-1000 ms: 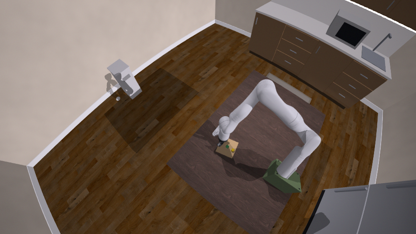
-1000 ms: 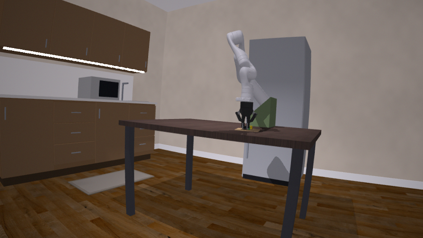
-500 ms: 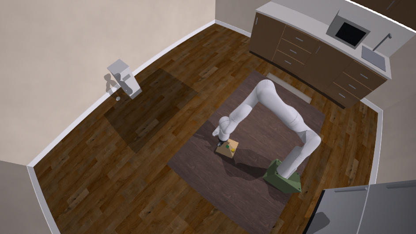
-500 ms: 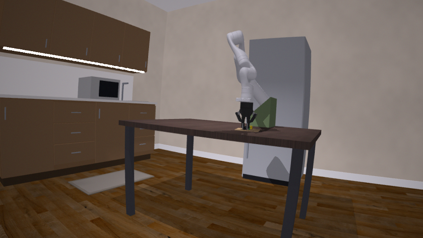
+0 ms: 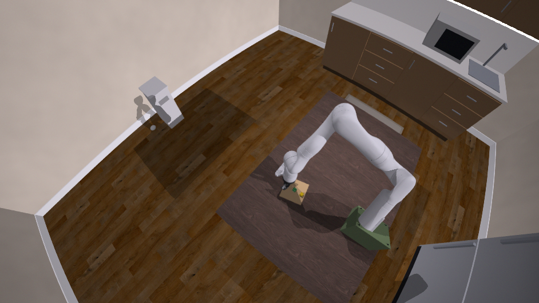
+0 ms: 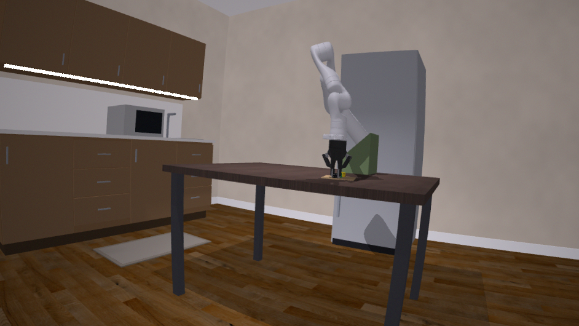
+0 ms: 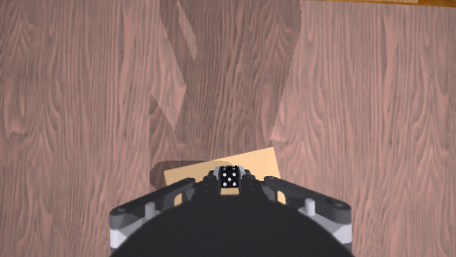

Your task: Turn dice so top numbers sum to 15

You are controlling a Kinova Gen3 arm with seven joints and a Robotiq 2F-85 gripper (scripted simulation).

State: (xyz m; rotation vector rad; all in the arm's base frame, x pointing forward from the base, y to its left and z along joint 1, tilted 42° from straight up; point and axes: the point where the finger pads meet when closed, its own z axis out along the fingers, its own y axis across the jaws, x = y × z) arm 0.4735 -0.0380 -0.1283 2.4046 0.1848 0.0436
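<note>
Now: hand 10 mm above the black die. The rest, counted from my hand: yellow die 100 mm behind, 10 mm to the right, 10 mm below; green die 50 mm behind, 10 mm to the right, 10 mm below; tan mat 50 mm behind, 10 mm to the right, 20 mm below.
</note>
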